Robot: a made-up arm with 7 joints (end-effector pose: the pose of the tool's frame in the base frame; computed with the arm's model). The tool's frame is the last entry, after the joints.
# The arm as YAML. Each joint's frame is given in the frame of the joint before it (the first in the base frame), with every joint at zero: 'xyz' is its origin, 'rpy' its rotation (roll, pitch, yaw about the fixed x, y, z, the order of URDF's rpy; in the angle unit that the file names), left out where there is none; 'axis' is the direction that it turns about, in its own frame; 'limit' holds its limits. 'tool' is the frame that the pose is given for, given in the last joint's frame.
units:
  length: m
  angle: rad
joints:
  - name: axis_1
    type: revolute
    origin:
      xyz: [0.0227, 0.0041, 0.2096]
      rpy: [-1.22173, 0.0, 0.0]
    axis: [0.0, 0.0, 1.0]
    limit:
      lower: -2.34
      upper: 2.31
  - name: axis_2
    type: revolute
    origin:
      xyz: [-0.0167, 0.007, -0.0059]
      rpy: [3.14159, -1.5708, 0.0]
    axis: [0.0, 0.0, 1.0]
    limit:
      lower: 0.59
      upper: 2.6
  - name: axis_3
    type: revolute
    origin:
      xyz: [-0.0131, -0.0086, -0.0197]
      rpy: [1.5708, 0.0, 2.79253]
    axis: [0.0, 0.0, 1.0]
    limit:
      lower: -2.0
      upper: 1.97
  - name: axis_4
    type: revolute
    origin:
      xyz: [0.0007, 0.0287, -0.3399]
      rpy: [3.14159, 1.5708, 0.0]
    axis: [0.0, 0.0, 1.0]
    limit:
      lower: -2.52
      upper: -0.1
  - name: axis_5
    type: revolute
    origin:
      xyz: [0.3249, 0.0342, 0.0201]
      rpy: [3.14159, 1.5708, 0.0]
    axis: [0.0, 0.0, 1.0]
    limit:
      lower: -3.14
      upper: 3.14
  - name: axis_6
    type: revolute
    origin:
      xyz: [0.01, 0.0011, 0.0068]
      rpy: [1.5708, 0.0, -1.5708]
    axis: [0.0, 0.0, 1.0]
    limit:
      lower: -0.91
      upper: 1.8
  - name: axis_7
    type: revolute
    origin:
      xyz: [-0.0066, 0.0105, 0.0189]
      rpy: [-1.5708, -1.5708, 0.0]
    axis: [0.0, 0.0, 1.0]
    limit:
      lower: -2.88
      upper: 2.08
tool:
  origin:
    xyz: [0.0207, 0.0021, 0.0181]
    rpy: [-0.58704, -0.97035, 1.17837]
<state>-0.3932 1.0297 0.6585 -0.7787 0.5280 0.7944 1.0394</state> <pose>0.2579 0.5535 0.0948 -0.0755 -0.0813 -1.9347</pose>
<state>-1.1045 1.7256 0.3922 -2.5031 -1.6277 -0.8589 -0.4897</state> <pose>0.0303 0.0773 0.4013 -0.5144 0.9124 2.5911</pose>
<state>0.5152 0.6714 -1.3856 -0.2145 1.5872 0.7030 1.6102</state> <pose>-0.2885 0.3301 -0.2580 -1.7314 0.4753 -0.6850</pose>
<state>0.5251 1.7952 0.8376 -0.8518 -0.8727 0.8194 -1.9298</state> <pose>0.2014 0.5426 0.4211 1.9142 -0.5991 -1.0707</pose>
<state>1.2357 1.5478 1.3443 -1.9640 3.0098 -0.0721 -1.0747</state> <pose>0.1892 0.3534 0.3613 1.0586 1.2110 -2.5364</pose>
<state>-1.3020 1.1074 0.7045 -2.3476 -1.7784 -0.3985 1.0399</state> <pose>0.0521 0.1773 0.4070 0.9729 1.5920 0.7469</pose>
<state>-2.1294 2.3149 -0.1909 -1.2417 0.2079 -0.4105 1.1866</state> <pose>-0.2429 0.4033 0.4978 2.0647 1.0897 -0.1031</pose>
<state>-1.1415 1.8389 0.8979 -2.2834 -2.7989 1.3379 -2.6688</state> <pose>-0.1230 0.1150 0.4984 -1.8998 -0.7609 -1.8740</pose>
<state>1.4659 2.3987 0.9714 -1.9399 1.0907 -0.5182 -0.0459</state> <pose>0.4096 0.1664 0.1788 -1.1506 -1.1445 1.4007</pose>
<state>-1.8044 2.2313 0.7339 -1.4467 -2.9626 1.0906 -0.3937</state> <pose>-0.3455 0.2960 0.4655 -2.0775 -0.8089 0.2126</pose>
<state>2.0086 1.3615 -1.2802 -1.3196 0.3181 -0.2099 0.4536</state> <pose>-0.4662 0.1912 0.4167 1.8169 0.3621 1.1293</pose>
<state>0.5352 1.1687 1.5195 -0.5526 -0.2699 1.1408 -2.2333</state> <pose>-0.1575 0.6372 0.1863 1.4442 -0.7901 0.8211</pose>
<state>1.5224 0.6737 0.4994 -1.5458 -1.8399 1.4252 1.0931</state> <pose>-0.2928 0.3308 0.0371 1.0263 -2.8843 -0.4827</pose>
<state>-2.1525 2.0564 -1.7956 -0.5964 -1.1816 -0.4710 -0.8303</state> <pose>0.1485 0.5680 0.4336 0.8163 -1.6640 -1.0123</pose>
